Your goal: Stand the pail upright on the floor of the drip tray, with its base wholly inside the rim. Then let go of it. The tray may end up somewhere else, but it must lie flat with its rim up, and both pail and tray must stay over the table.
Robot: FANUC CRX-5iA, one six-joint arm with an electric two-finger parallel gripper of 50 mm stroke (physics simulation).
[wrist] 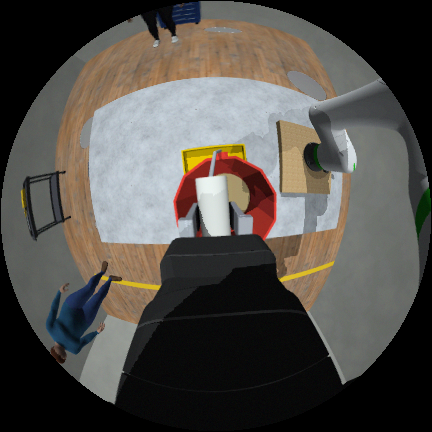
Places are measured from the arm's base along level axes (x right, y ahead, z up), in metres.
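Pixels of known places: gripper, fingertip midpoint: (pixel 213 210); arm's base, link origin: (pixel 314 156).
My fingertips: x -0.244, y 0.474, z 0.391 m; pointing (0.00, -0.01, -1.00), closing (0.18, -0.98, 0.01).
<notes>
Ahead of a thing's pixels: the offset from my fingertips to its top centre. "*": to the spot under its first point. Level surfaces: height alone.
A red pail @(* dx +0.001, dy -0.099, dz -0.088 m) (pixel 263 205) with a tan inside bottom is seen from above in the wrist view, its mouth towards the camera. Its white grip @(dx -0.012, dy -0.003, dz +0.033 m) (pixel 212 192) on a thin grey bail lies across the mouth. My gripper (pixel 213 210) is shut on this white grip, one finger on each side. A yellow drip tray @(dx +0.040, dy -0.016, dz -0.396 m) (pixel 196 161) lies flat on the table with its rim up, showing past the pail's far edge. The pail hides the near part of the tray. The pail's base and its height over the tray cannot be seen.
The light grey table top @(dz -0.427 m) (pixel 145 120) reaches out around the tray. A tan board (pixel 295 172) carrying the robot arm's base stands at the right, and the arm (pixel 357 110) rises beside it. Two people, a cart and a blue crate are beyond the table.
</notes>
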